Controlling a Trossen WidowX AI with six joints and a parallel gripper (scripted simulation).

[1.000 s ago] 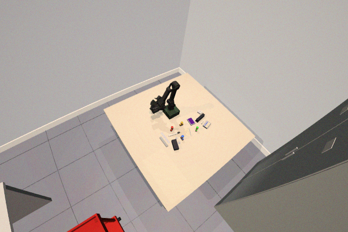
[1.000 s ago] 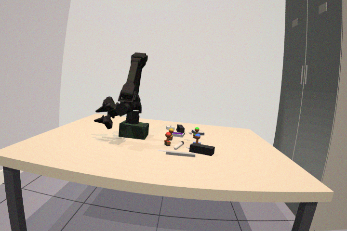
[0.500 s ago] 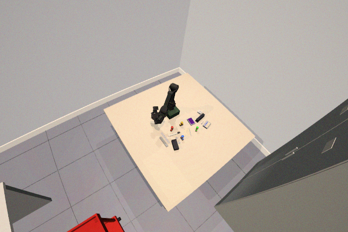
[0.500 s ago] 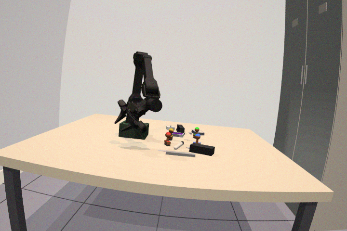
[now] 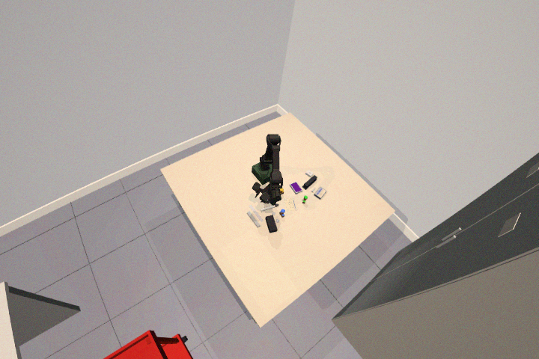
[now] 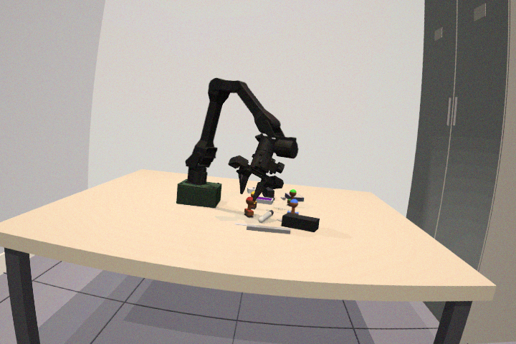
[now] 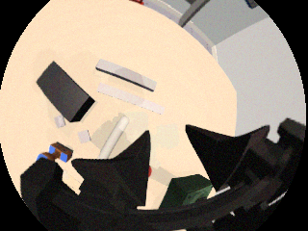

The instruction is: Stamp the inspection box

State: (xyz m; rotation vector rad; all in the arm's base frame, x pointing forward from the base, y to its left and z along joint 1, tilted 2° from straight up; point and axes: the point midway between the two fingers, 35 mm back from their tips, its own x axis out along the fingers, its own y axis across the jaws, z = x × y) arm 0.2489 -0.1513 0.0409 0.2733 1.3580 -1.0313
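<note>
My gripper tip is now 100 mm short of the green-knobbed stamp, 330 mm to the right of it and 60 mm above it. Also, from my gripper tip: red-knobbed stamp 10 mm behind, 70 mm to the left, 60 mm below; white pen 50 mm ahead, 90 mm to the left, 70 mm below; blue-knobbed stamp 130 mm ahead, 130 mm to the left, 60 mm below.
</note>
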